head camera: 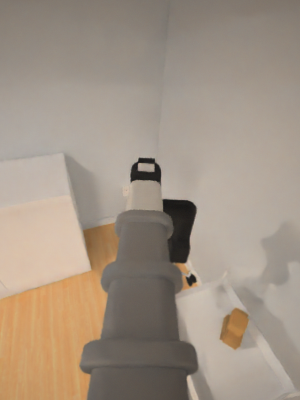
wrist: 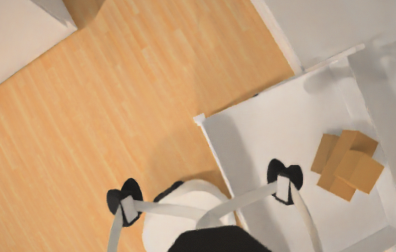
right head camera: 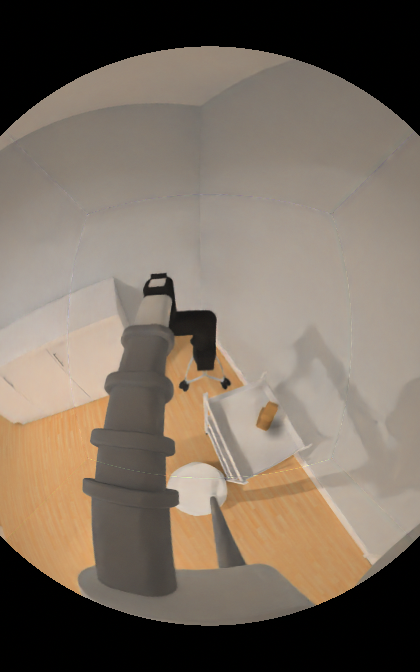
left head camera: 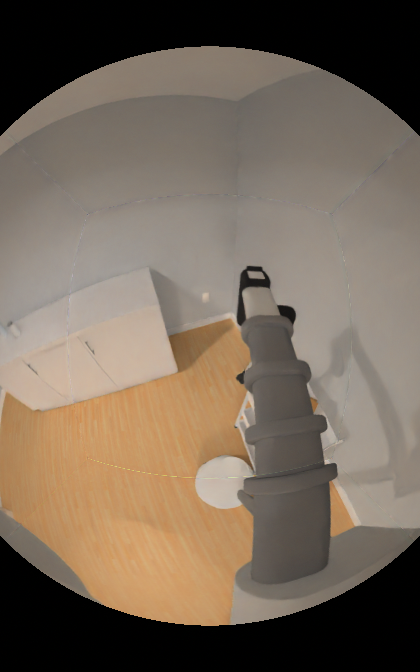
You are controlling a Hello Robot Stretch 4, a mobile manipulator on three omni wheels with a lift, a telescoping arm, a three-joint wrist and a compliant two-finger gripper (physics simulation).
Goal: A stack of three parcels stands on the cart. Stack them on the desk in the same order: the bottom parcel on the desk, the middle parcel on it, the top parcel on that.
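Places are measured from the robot's base along level axes (x right, y ahead, z up), in metres.
Pixels of known places: gripper, between the fingertips: [wrist: 204,184].
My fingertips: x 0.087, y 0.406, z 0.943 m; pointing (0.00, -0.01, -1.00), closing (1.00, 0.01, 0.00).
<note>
Ahead of a thing's pixels: the offset from my fingertips to its top centre. "*": to the spot under its first point.
Three brown parcels stand stacked on the white cart @[* dx +0.186, dy +0.032, dz -0.308 m] [head camera: 200,310] [right head camera: 237,425] [wrist: 250,145]. In the wrist view the bottom parcel @[dx +0.291, dy -0.055, dz -0.258 m] [wrist: 323,152] shows at the left, the middle parcel @[dx +0.290, dy -0.062, dz -0.206 m] [wrist: 330,175] lies across it, and the top parcel @[dx +0.281, dy -0.064, dz -0.156 m] [wrist: 361,171] is turned on that. The stack also shows in the head view [head camera: 235,328] and right head view [right head camera: 267,416]. My gripper [right head camera: 205,384] [wrist: 204,184] is open and empty, high above the cart's near-left edge, left of the stack in the wrist view. A plainly recognisable desk does not show.
A white cabinet [head camera: 40,245] [left head camera: 135,350] [right head camera: 70,357] with doors stands at the left against the wall; its corner shows in the wrist view [wrist: 30,40]. A small light object [left head camera: 13,329] stands on it. Walls are close behind the cart. My round white base [left head camera: 223,481] [right head camera: 195,490] is beside the cart.
</note>
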